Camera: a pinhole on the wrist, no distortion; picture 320 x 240 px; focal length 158.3 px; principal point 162.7 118.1 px. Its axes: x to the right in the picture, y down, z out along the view. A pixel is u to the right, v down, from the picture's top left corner.
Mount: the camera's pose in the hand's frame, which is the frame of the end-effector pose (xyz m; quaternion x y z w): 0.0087 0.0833 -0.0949 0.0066 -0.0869 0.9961 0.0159
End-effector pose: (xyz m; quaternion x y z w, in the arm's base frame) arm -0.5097 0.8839 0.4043 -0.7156 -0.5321 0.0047 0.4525
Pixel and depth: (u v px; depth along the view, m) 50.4 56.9 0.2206
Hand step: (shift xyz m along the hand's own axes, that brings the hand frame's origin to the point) 0.1702 0.1242 0.1346
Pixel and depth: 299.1 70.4 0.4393
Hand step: -0.3607 0.1490 0.3666
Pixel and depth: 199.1 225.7 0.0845
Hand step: -0.0117 0.0127 -0.0213
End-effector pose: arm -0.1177 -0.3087 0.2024 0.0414 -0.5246 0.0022 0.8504
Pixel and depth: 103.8 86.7 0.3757
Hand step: 0.1548 0.0873 0.2858
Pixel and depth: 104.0 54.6 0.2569
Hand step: 0.1100 0.1373 0.1744
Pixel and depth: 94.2 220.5 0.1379
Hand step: 0.0668 -0.0302 0.0245
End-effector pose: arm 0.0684 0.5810 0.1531 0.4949 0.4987 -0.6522 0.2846
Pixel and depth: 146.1 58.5 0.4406
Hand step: 0.0649 0.1688 0.3670
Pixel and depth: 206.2 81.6 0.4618
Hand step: -0.1098 0.1120 0.3803
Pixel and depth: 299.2 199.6 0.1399
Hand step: -0.1128 -0.0082 0.0323
